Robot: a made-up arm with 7 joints.
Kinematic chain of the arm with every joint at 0, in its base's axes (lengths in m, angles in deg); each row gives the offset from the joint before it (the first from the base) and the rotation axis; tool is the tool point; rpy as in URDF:
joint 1: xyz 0 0 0.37 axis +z
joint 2: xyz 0 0 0 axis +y
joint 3: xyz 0 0 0.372 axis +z
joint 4: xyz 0.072 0 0 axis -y
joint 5: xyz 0.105 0 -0.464 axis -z
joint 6: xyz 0 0 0 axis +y
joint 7: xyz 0.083 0 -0.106 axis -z
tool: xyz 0 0 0 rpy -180 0 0
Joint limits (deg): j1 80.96..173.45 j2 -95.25..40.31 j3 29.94..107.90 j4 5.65..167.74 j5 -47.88..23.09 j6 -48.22..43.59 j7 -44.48..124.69
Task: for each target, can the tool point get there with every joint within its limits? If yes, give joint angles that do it. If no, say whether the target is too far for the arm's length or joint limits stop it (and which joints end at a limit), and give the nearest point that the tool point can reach.
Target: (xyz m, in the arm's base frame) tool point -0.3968 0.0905 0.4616
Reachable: yes | joints 104.71 -71.06 66.46 19.63 -23.83 28.93 96.52
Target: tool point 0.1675 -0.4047 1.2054
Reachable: yes | joints 152.23 -37.83 40.81 128.26 -27.22 -17.69 92.62
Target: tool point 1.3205 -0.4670 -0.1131
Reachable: no: too far | nearest point 0.8976 -0.3373 0.1634 | short by 0.522 m
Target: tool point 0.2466 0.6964 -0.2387
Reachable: no: joint limits stop it (at a limit: joint 1, joint 2, joint 3, joint 5) | nearest point -0.1754 0.4982 0.1060 | short by 0.580 m
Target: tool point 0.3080 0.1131 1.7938
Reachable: no: too far | nearest point 0.1958 -0.0268 1.3299 | short by 0.497 m
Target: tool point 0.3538 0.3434 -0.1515
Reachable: no: joint limits stop it (at a limit: joint 1, joint 3, joint 4, joint 5) | nearest point -0.0939 0.2238 0.0975 | short by 0.526 m
